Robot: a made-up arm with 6 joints.
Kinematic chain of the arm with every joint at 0, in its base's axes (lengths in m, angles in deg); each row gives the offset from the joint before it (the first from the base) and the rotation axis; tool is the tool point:
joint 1: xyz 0 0 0.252 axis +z
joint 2: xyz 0 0 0 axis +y
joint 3: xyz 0 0 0.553 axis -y
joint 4: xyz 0 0 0 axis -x
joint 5: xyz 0.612 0 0 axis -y
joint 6: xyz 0 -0.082 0 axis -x
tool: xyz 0 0 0
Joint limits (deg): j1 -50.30..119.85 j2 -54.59..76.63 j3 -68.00..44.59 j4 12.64..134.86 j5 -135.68..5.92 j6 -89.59..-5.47
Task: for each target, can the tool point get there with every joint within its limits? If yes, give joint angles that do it. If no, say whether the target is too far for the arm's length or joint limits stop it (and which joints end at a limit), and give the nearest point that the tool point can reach.
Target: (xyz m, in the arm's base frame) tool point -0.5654 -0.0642 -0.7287
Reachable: no: joint limits stop it (at a limit: joint 1, joint 2, joint 4) | nearest point -0.2350 0.2933 -0.2119 | short by 0.710 m
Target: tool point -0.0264 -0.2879 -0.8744
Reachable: no: joint limits stop it (at a limit: joint 1, joint 2, joint 4) | nearest point 0.1816 -0.3441 -0.2118 | short by 0.697 m
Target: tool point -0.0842 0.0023 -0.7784
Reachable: no: joint limits stop it (at a limit: joint 1, joint 2) | nearest point -0.1779 0.2393 -0.1872 | short by 0.644 m
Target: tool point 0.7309 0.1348 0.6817
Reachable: yes | joints 8.36 14.14 -3.01 109.29 -24.74 -61.65
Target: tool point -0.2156 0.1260 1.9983
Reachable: no: too far | nearest point -0.1354 0.0791 1.3485 | short by 0.656 m
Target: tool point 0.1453 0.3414 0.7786
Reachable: yes | joints 76.82 -26.62 -28.44 39.07 -51.97 -58.42
